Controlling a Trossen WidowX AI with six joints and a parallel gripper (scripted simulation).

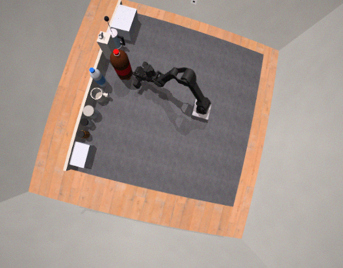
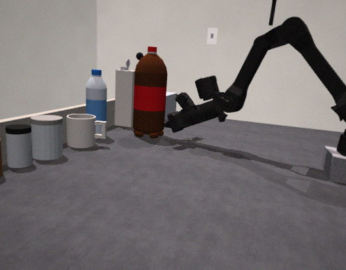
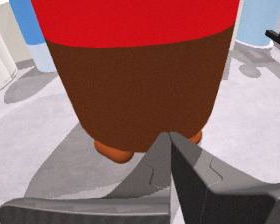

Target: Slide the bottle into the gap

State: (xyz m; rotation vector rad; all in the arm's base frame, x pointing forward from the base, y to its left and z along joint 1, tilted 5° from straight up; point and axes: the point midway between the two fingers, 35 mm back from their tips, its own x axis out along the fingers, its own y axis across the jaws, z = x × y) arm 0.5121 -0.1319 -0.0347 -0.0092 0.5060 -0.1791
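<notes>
The brown cola bottle lies 90 mm ahead of my hand and 90 mm above it. From my hand the other things lie so: white microwave-like box: 190 mm ahead, 370 mm to the right; then blue-capped water bottle: 230 mm ahead, 110 mm to the left, 50 mm above; then blue pitcher: 200 mm ahead, 210 mm to the right, 80 mm above.
</notes>
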